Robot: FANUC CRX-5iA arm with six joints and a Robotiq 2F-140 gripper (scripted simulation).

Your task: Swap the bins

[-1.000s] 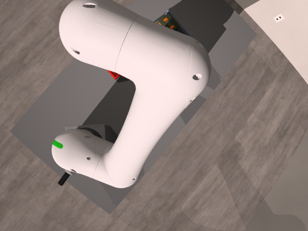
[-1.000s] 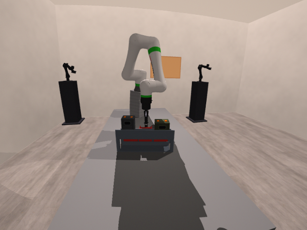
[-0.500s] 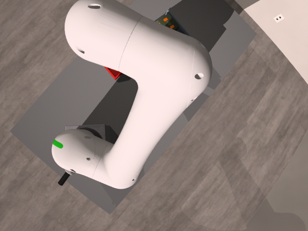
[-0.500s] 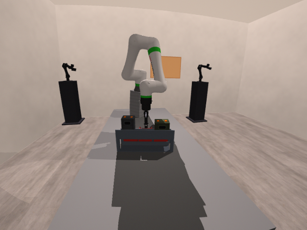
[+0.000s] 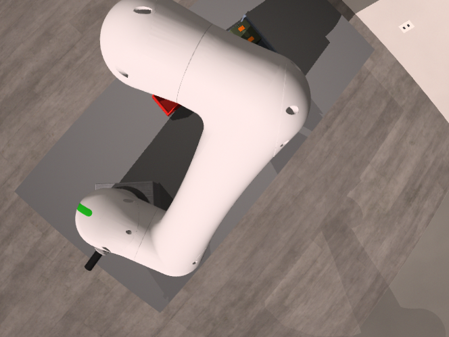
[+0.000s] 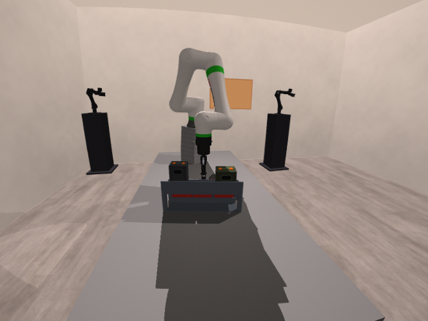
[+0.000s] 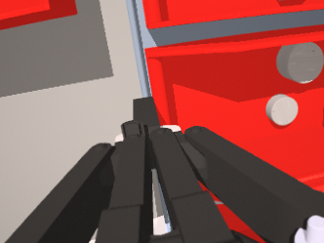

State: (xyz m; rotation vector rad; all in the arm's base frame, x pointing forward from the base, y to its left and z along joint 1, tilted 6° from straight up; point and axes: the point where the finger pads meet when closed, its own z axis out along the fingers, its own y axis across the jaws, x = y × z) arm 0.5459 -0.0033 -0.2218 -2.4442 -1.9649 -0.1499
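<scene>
My gripper is now 12 cm short of the grey shelf, 2 cm to the left of it and 1 cm below it. The rest, counted from my hand: grey disc (14 cm ahead, 3 cm below, 1 cm to the right); grey part (14 cm ahead, 6 cm to the left, 3 cm below).
</scene>
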